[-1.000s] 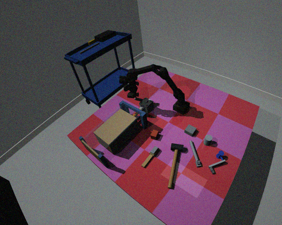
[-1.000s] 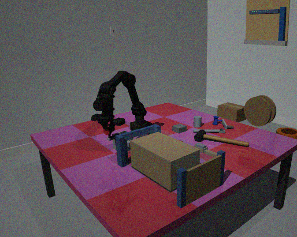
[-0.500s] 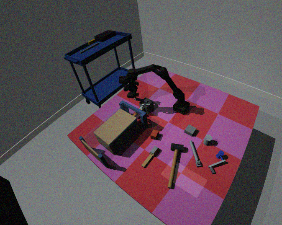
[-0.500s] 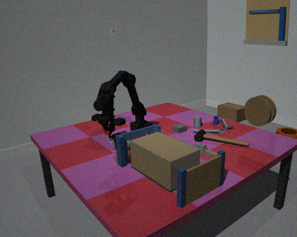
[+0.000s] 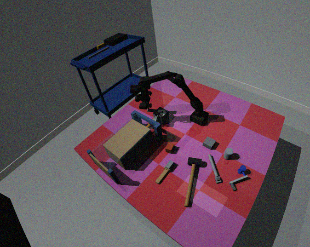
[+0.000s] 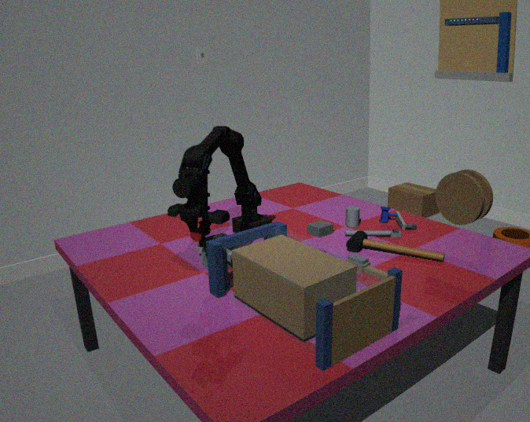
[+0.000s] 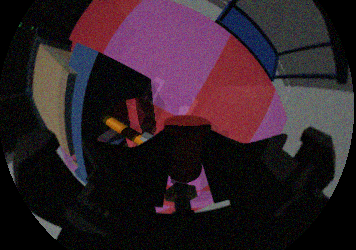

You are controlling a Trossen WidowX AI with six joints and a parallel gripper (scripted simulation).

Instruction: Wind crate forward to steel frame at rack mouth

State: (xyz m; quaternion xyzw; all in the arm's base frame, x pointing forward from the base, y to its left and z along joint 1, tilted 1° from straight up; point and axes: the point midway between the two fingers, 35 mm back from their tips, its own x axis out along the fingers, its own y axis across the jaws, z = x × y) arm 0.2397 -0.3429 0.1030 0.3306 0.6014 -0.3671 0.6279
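My gripper tip is 40 mm to the right of the red-knobbed winch handle, 20 mm past it and 20 mm above it. The rest, counted from my gripper tip: frame (110 mm ahead, 100 mm to the left, 20 mm below); then red knob (10 mm to the left, 10 mm behind, 10 mm above); then grey winch (90 mm to the left, 90 mm below, 70 mm behind).
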